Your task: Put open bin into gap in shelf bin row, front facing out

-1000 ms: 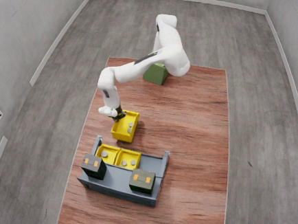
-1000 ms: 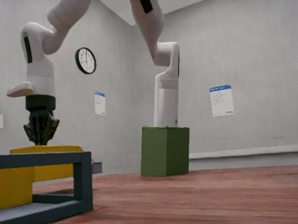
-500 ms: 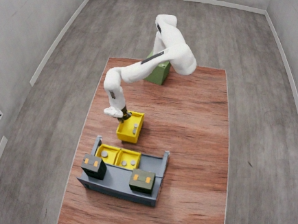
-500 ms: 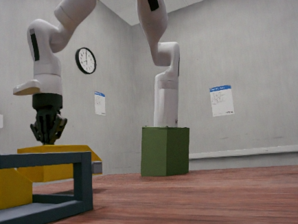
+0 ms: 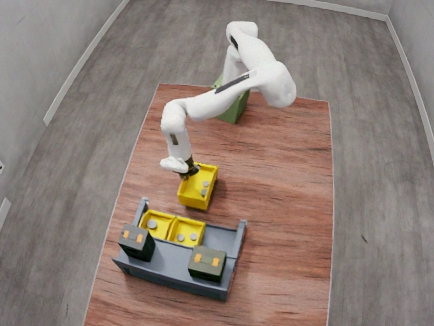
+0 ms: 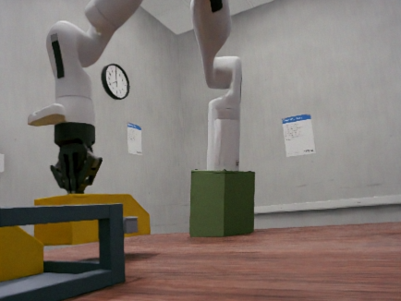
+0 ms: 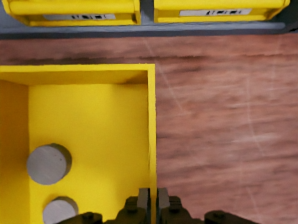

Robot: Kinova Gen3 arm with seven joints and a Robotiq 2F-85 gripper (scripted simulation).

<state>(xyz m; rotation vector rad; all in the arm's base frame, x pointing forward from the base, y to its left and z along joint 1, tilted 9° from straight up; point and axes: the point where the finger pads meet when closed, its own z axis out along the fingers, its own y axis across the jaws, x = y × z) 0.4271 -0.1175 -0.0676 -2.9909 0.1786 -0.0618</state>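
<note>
Now: the grey disc part 30 mm ahead of my hand, 70 mm to the left of it and 60 mm below it. Also, from my hand: grey shelf: 250 mm ahead, 30 mm to the left, 40 mm below.
</note>
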